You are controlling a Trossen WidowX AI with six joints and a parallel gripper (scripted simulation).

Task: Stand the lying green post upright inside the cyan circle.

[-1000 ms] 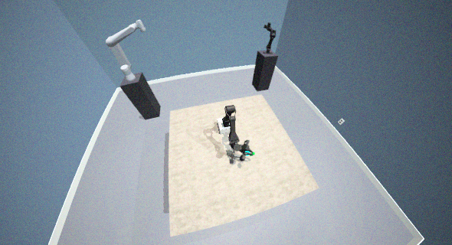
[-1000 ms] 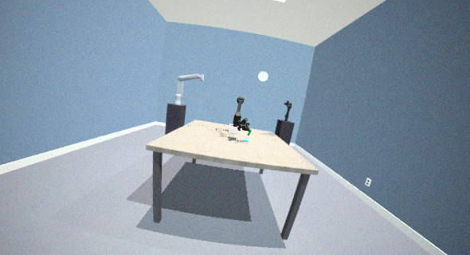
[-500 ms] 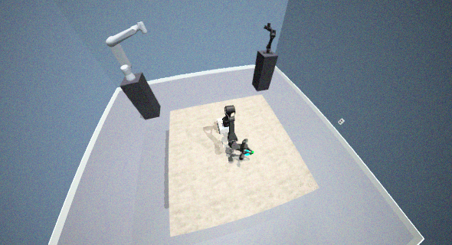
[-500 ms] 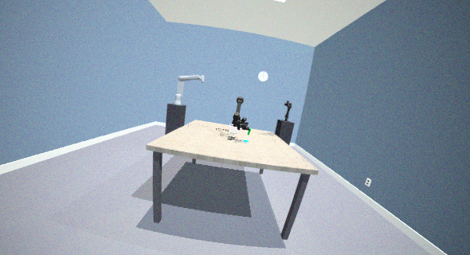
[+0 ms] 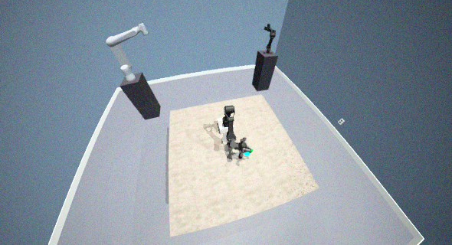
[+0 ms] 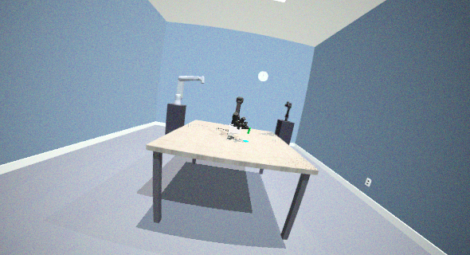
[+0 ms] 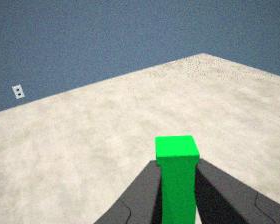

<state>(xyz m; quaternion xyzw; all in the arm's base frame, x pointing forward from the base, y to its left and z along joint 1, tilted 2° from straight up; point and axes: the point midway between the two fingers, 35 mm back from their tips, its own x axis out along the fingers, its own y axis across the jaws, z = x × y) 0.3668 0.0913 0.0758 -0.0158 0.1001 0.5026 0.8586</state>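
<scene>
Right now my gripper tip is 4 cm past the cyan patch, 1 cm to the left of it and 15 cm above it. Round my gripper tip: green post 2 cm below.
</scene>
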